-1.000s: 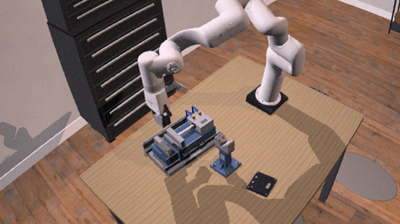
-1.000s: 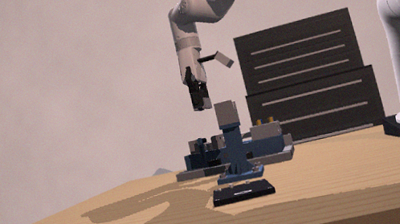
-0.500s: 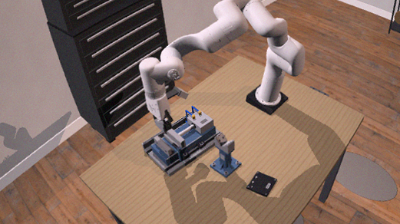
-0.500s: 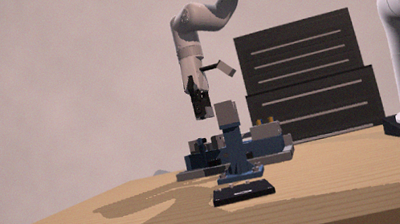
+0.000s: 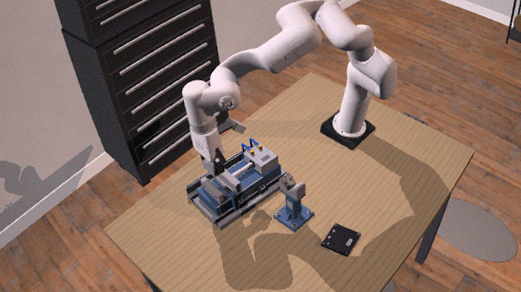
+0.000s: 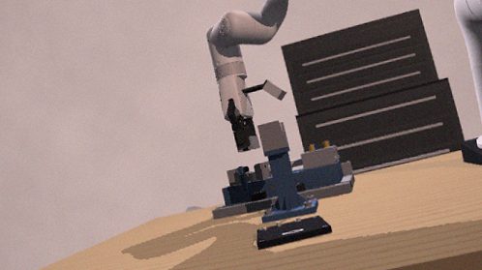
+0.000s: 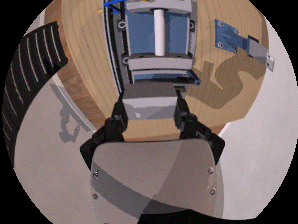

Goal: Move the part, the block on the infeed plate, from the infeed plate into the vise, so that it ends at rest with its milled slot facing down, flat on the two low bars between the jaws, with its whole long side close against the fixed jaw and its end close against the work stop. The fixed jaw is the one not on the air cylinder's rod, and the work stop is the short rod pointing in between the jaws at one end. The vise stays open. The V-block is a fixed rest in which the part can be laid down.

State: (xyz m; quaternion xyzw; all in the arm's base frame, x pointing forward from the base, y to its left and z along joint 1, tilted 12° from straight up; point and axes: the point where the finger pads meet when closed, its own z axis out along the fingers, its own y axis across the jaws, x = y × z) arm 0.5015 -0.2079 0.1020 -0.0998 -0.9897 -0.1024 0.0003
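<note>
Right now the white cylinder rod is 80 mm behind my hand, 40 mm to the left of it and 80 mm below it. Round my hand: part 20 mm below; air cylinder 160 mm behind, 50 mm to the left, 80 mm below.
</note>
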